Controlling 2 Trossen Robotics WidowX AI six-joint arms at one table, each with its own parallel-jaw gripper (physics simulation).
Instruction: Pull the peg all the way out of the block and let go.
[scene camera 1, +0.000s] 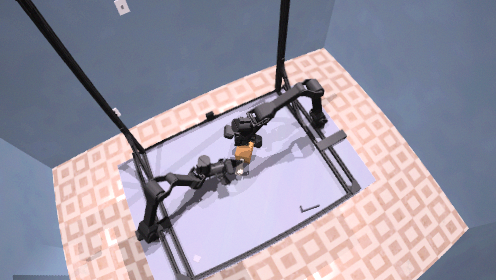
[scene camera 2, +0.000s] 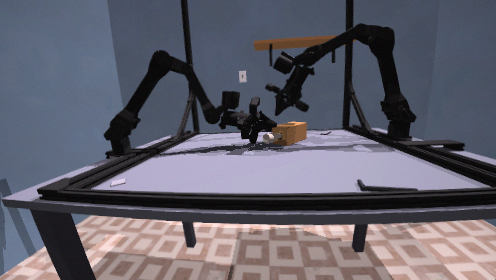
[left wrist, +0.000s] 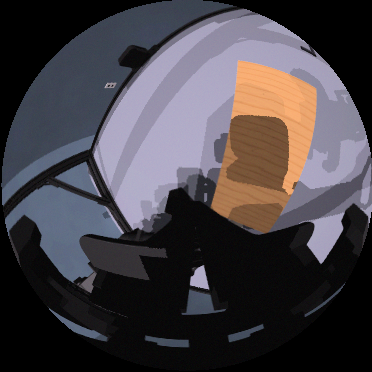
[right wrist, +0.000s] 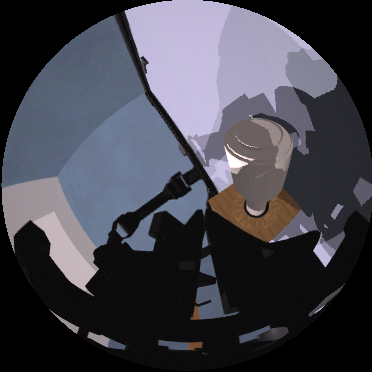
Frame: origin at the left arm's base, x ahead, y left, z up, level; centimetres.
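Where they show: left gripper, fingertip midpoint: (scene camera 1: 235, 145) (scene camera 2: 275, 115) (left wrist: 193, 206) (right wrist: 214, 280); right gripper, fingertip midpoint: (scene camera 1: 242, 161) (scene camera 2: 276, 125) (right wrist: 203, 214); left arm's base, link origin: (scene camera 1: 317, 124) (scene camera 2: 398, 136) (right wrist: 197, 172); right arm's base, link origin: (scene camera 1: 152, 235) (scene camera 2: 122, 153).
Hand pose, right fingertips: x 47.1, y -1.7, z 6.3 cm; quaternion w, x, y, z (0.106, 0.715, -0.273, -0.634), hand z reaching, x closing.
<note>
Things, the pixels of their top centre, and the offset from my right fingertips.
- orange wooden block, top centre: (left wrist: 267, 153) (right wrist: 231, 241) (scene camera 2: 290, 124) (scene camera 1: 245, 142) dx -6.9, dy -8.2, dz -1.1 cm
- pale peg, top centre: (right wrist: 238, 209) (scene camera 2: 276, 131) (scene camera 1: 241, 161) dx +0.0, dy -1.3, dz -2.5 cm
- black L-shaped tool, top centre: (scene camera 2: 385, 184) (scene camera 1: 309, 205) dx -15.8, dy +35.0, dz -7.4 cm
- small white tile, top centre: (scene camera 2: 118, 181) (scene camera 1: 196, 258) dx +42.7, dy +27.4, dz -8.0 cm
The orange wooden block (scene camera 1: 244, 153) (scene camera 2: 295, 134) (left wrist: 265, 95) (right wrist: 227, 206) lies on the table near the middle. The pale peg (scene camera 1: 240, 171) (scene camera 2: 268, 138) (right wrist: 257, 155) has its wide head outside the block, and its narrow neck sits at the hole in the block's end face. How deep it reaches is hidden. My right gripper (scene camera 2: 275, 124) (right wrist: 203, 214) is shut and empty, beside and above the peg's head, close to the block's end. My left gripper (scene camera 2: 278, 113) (left wrist: 193, 206) is shut and empty, above the block.
A black L-shaped tool (scene camera 1: 311, 207) (scene camera 2: 390, 188) lies near the front of the table. A small white tile (scene camera 1: 197, 258) (scene camera 2: 118, 183) lies at the front left. A dark frame (scene camera 2: 250, 200) borders the table, with upright posts at the back.
</note>
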